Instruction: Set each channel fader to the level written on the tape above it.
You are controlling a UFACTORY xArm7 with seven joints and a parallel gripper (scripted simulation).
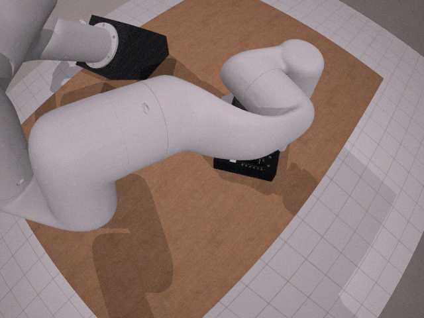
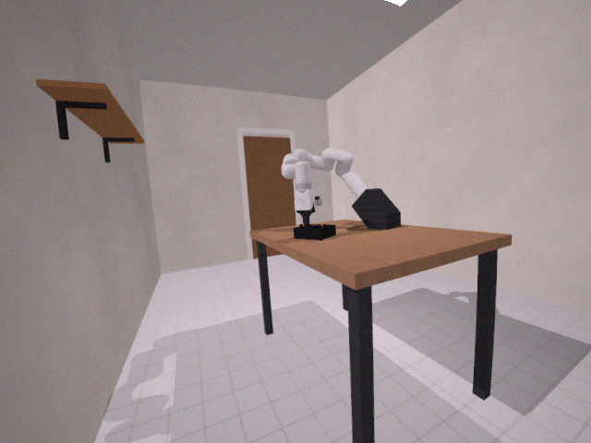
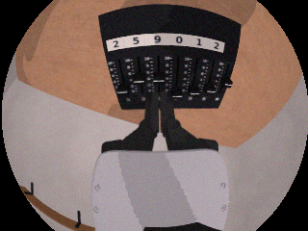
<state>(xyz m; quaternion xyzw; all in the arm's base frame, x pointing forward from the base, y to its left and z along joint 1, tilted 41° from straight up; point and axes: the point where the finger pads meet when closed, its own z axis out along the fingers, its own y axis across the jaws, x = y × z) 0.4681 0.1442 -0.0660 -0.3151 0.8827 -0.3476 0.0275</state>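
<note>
Now: the channel fader cap 2 cm behind my hand, 1 cm to the right of it and 2 cm below it. The rest, counted from my hand: master fader cap 7 cm behind, 6 cm to the left, 2 cm below; fader 1 cm ahead, 4 cm to the right, 3 cm below.
</note>
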